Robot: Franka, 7 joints.
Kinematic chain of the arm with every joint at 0, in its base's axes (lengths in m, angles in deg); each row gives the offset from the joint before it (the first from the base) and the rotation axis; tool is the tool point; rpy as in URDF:
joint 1: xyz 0 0 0.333 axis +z
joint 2: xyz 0 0 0 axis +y
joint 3: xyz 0 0 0.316 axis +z
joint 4: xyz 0.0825 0 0 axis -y
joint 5: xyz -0.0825 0 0.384 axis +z
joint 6: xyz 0 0 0 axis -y
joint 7: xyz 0.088 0 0 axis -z
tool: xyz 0 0 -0.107 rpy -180 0 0
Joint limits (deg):
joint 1: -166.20..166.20
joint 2: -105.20..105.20
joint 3: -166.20..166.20
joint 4: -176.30..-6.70
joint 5: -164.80..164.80
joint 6: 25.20..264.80
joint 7: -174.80..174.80
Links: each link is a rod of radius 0.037 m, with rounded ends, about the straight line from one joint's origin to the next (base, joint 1, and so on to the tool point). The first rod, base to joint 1, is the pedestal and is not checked.
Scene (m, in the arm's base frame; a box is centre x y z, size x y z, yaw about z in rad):
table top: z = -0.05
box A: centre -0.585 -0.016 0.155 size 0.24 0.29 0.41 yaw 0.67
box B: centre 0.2 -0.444 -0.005 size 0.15 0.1 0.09 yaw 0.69
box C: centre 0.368 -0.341 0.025 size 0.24 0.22 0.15 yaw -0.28
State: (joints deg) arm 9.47 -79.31 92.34 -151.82 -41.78 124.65 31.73
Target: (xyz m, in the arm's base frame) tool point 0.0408 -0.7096 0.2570
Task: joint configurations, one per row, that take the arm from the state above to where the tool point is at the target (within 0.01 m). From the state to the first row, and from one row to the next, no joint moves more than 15 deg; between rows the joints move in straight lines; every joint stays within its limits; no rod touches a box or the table.
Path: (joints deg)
1: 22.29 -65.04 97.36 -154.28 -42.62 127.59 29.04
2: 35.12 -50.77 102.38 -156.75 -43.46 130.54 26.36
3: 47.94 -36.50 107.40 -159.21 -44.29 133.48 23.67
4: 60.77 -22.23 112.42 -161.67 -45.13 136.43 20.99
5: 73.59 -7.96 117.44 -164.14 -45.97 139.37 18.30
6: 86.42 6.31 122.46 -166.60 -46.81 142.32 15.62
7: 99.24 20.59 127.48 -169.06 -47.65 145.26 12.93
8: 100.07 10.76 133.93 -156.57 -46.71 145.64 16.06
9: 100.89 0.94 140.39 -144.08 -45.77 146.02 19.20
10: 101.72 -8.88 146.84 -131.59 -44.84 146.40 22.33
11: 102.54 -18.70 153.29 -119.10 -43.90 146.78 25.46
12: 103.37 -28.52 159.75 -106.61 -42.96 147.16 28.60
13: 104.19 -38.34 166.20 -94.12 -42.03 147.54 31.73

